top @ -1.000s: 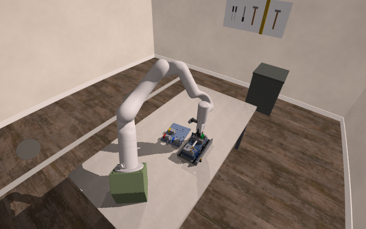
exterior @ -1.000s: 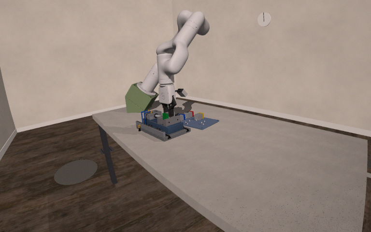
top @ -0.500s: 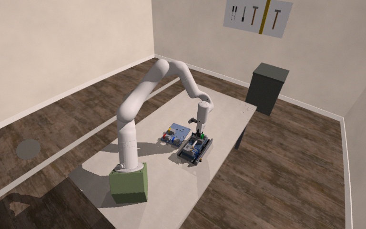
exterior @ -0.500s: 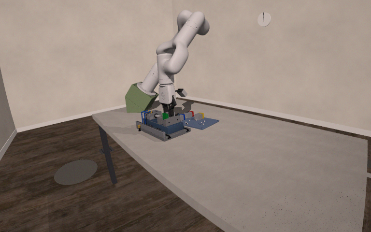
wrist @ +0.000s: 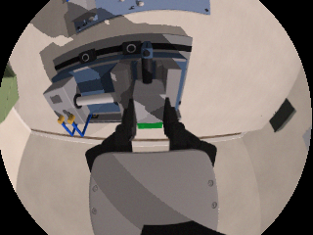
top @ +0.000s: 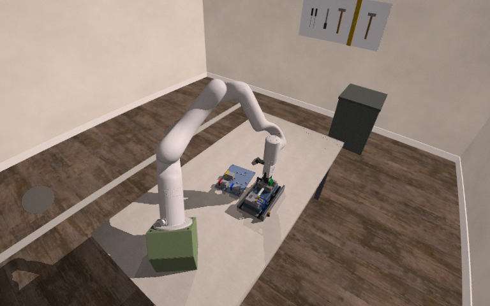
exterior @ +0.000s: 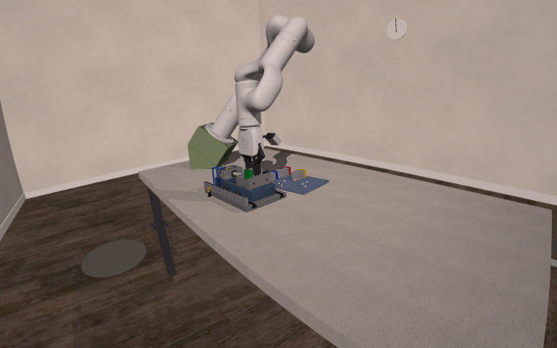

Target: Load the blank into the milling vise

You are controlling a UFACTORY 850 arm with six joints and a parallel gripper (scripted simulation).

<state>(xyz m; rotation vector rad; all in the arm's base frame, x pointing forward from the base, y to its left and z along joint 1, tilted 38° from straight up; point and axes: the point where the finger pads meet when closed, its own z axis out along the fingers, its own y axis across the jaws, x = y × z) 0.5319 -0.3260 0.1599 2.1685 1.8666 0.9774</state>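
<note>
Now: the green-ended blank 2 cm below my hand. Also, from my hand: jaw block 5 cm below, 3 cm ahead; pale rod 9 cm behind, 4 cm below; blue-ended blank 18 cm to the left, 10 cm below, 10 cm behind.
</note>
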